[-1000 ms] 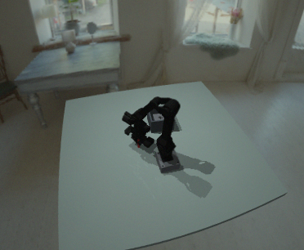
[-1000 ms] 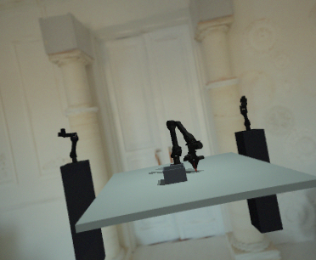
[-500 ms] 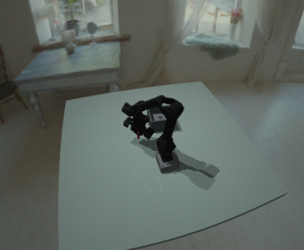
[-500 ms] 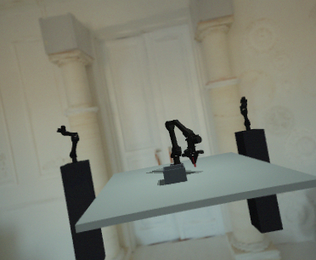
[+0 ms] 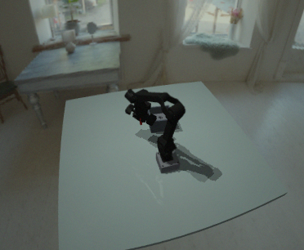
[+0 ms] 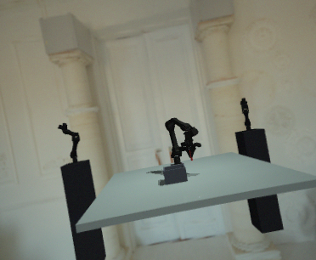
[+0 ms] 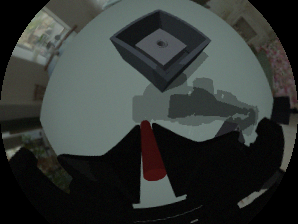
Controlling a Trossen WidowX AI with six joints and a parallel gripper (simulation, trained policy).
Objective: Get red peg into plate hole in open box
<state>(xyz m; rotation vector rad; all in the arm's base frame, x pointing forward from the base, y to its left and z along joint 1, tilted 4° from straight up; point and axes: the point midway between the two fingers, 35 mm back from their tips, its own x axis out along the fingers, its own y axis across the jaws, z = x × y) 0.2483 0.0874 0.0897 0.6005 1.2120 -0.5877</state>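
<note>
Now: gripper tip 90 mm short of the plate, 150 mm to the left of it and 80 mm above it. Round my gripper tip: grey box (90 mm ahead, 150 mm to the right, 100 mm below); red peg (10 mm behind, 10 mm to the left, 20 mm above).
</note>
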